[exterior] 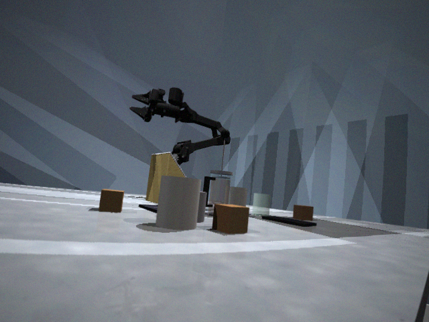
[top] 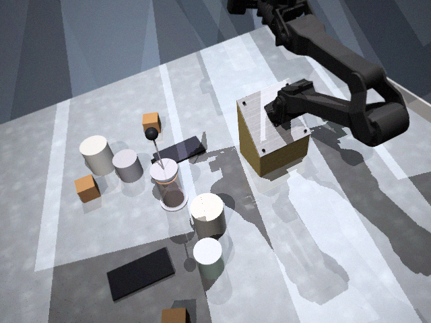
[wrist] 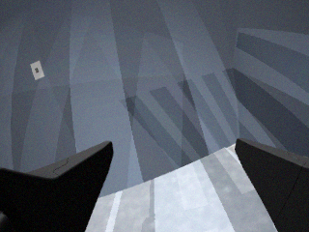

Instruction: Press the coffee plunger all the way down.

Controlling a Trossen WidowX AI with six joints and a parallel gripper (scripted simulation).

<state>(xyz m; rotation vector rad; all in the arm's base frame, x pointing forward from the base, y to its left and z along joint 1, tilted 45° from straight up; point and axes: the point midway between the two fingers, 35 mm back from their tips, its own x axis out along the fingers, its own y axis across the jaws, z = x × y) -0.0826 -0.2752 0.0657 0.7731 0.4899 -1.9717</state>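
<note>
Now: the glass coffee press 410 mm ahead of my gripper tip, 130 mm to the left of it and 270 mm below it.
</note>
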